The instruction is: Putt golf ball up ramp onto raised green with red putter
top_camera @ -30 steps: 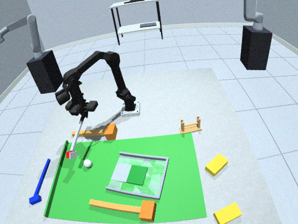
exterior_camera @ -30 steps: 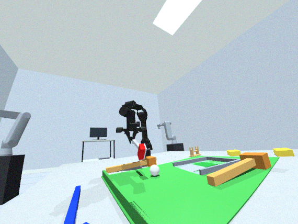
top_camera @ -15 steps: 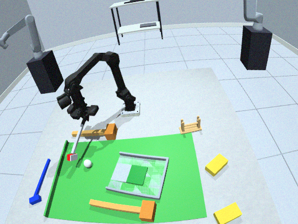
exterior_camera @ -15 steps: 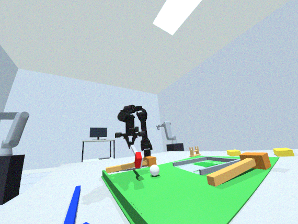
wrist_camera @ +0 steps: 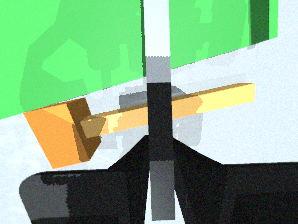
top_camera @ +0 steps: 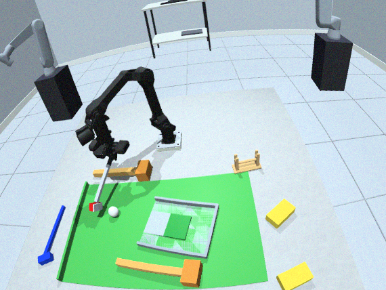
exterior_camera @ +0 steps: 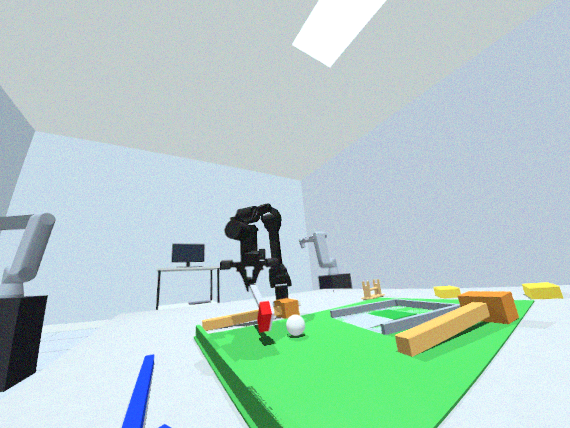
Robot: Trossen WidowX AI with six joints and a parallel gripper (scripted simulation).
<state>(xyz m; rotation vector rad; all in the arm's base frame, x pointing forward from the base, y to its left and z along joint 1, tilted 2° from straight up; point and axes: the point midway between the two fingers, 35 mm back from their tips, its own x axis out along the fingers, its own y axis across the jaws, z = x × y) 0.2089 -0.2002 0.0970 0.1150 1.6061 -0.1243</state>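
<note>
Right now the red putter is 120 mm ahead of my gripper tip and 10 mm to the right of it. Round my gripper tip: blue putter (360 mm ahead, 230 mm to the right, 80 mm below); then white golf ball (220 mm ahead, 40 mm to the left, 70 mm below); then wooden rack (20 mm behind, 560 mm to the left, 60 mm below).
</note>
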